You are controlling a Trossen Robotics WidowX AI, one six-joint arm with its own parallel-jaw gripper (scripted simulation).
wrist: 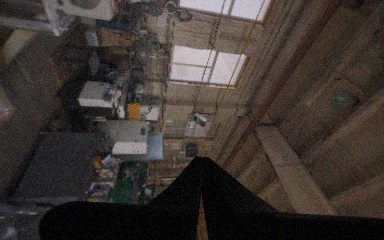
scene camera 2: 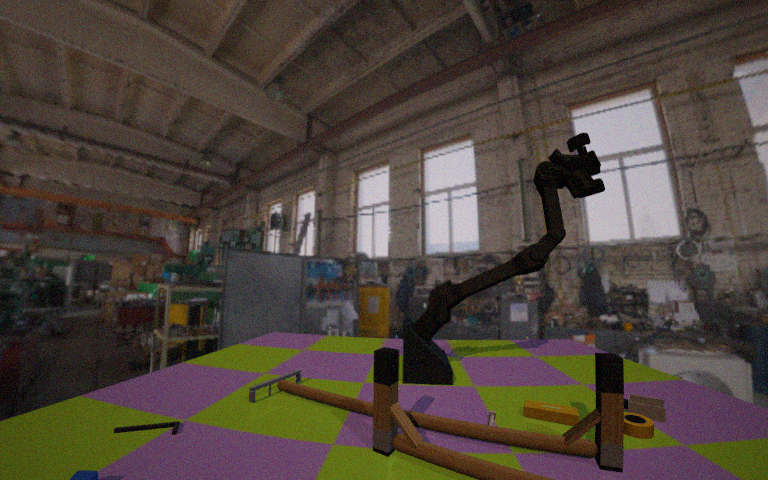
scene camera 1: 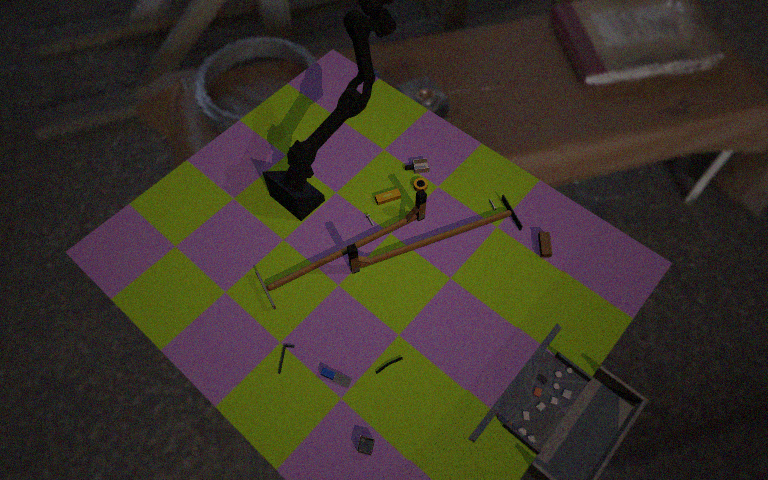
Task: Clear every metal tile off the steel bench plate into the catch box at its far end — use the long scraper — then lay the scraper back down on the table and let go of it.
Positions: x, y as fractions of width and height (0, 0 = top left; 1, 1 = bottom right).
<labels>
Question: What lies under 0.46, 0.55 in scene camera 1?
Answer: A long scraper.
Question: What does my gripper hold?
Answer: Nothing.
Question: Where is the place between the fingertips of my gripper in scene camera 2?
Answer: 0.78, 0.34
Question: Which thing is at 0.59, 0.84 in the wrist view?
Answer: My gripper.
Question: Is my gripper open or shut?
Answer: Shut.
</labels>
